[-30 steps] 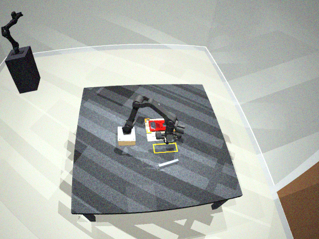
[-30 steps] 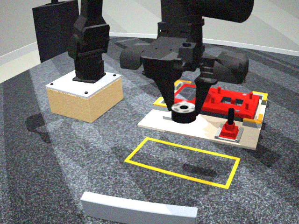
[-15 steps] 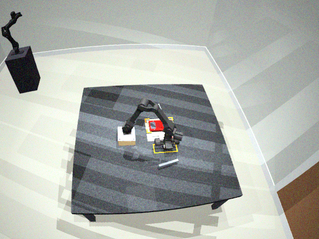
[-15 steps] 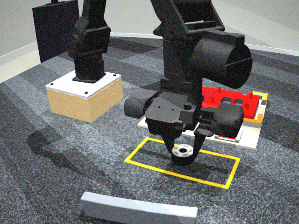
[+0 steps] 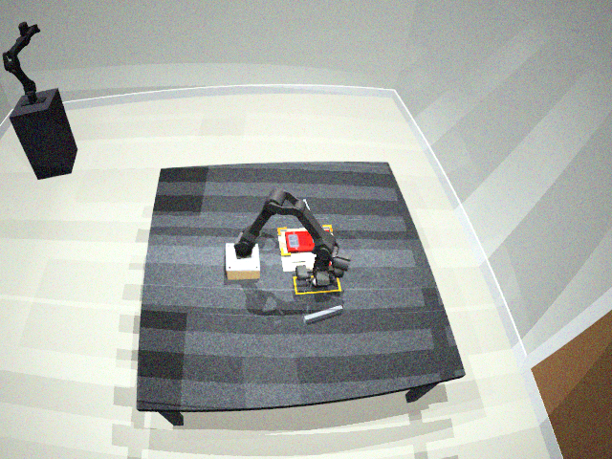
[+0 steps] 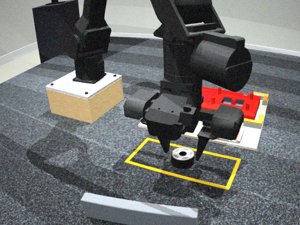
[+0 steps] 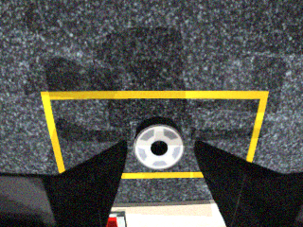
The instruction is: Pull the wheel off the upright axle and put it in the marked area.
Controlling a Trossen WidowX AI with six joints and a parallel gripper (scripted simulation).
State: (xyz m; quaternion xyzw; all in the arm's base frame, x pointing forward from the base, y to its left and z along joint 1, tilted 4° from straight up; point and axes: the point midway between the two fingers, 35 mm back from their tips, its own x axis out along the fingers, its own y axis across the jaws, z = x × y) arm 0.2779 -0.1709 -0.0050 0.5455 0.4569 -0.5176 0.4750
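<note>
The black wheel is right at my gripper tip. The rest, counted from my gripper tip: small grey block: 80 mm ahead, 430 mm to the left, 10 mm below; then grey bar: 20 mm behind, 150 mm to the right, 10 mm above; then upright axle: 70 mm ahead, 90 mm to the left, 20 mm above.
</note>
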